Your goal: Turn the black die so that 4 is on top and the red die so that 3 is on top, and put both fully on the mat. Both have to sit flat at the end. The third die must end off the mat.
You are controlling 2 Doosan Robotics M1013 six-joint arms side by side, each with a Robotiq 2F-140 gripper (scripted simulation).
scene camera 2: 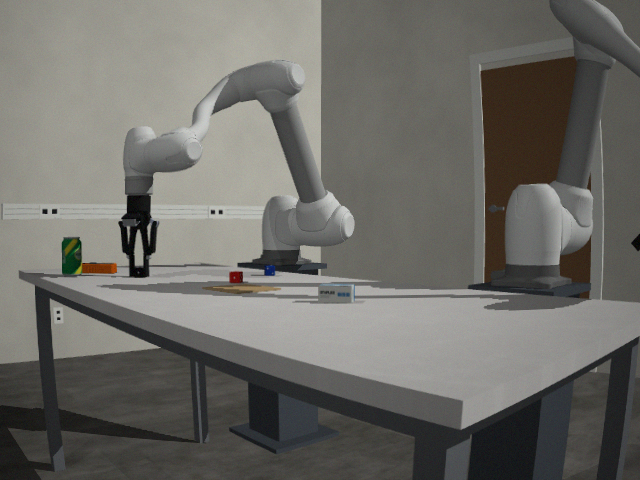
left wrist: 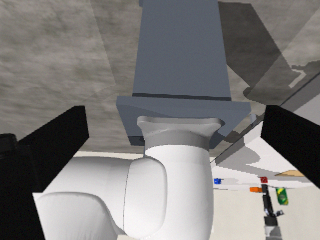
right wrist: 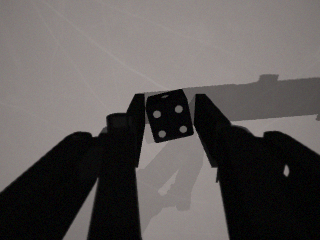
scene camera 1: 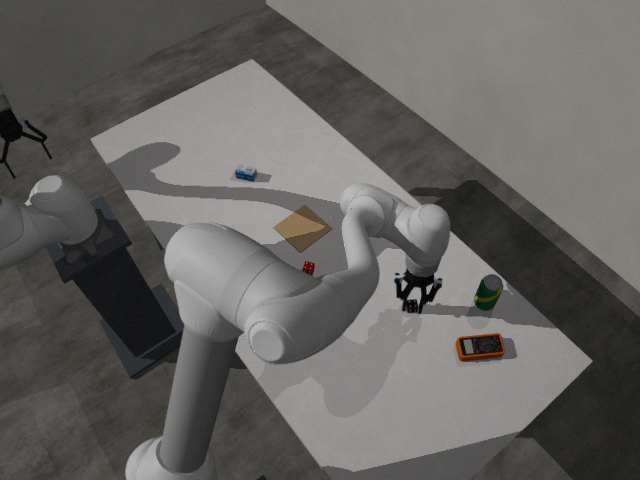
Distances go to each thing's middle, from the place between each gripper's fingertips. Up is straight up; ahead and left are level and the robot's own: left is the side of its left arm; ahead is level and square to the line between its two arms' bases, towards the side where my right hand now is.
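Scene:
The tan mat (scene camera 1: 302,228) is 10 cm behind my right hand (scene camera 2: 139,276), 44 cm to the left of it and 3 cm below it. Then there's the black die (right wrist: 168,113), which sits 2 cm below my right hand. Going by their middles, the die is the nearest to my right hand of the things named here.
The black die is 119 cm to the right of my left hand, 79 cm ahead of it and 11 cm below it. As for the tan mat, you'd find it 69 cm ahead of my left hand, 75 cm to the right of it and 12 cm below it.

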